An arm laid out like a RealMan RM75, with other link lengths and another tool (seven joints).
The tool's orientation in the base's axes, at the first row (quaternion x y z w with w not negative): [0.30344 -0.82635 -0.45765 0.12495]
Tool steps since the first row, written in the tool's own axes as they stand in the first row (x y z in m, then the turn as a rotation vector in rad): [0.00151 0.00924 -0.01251 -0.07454 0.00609 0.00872]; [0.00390 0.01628 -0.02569 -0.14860 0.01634 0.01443]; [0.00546 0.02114 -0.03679 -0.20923 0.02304 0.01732]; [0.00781 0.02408 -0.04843 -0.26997 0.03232 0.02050]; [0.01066 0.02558 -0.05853 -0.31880 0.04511 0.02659]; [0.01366 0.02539 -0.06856 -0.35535 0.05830 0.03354]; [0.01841 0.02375 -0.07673 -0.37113 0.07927 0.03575]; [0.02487 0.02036 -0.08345 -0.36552 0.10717 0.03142]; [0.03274 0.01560 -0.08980 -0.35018 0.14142 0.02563]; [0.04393 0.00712 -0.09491 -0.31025 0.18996 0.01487]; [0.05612 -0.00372 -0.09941 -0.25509 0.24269 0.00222]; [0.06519 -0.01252 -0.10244 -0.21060 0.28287 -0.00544]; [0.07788 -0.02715 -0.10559 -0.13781 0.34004 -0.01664]
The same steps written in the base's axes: [0.00130 -0.00578 0.01446 0.05191 0.05426 0.00558]; [0.00308 -0.01342 0.02740 0.10328 0.10782 0.01625]; [0.00535 -0.02001 0.03743 0.14686 0.14979 0.02455]; [0.00800 -0.02821 0.04611 0.18938 0.19305 0.03486]; [0.01008 -0.03624 0.05271 0.21980 0.23234 0.04563]; [0.01265 -0.04499 0.05786 0.24000 0.26482 0.05539]; [0.01352 -0.05413 0.06065 0.24320 0.28436 0.07275]; [0.01302 -0.06403 0.06106 0.23009 0.28904 0.09795]; [0.01176 -0.07508 0.06003 0.20760 0.28924 0.12854]; [0.00874 -0.08882 0.05499 0.16269 0.27660 0.17201]; [0.00555 -0.10369 0.04757 0.10512 0.25495 0.21892]; [0.00330 -0.11483 0.04127 0.05837 0.23829 0.25340]; [0.00054 -0.13060 0.02992 -0.01545 0.20853 0.30195]
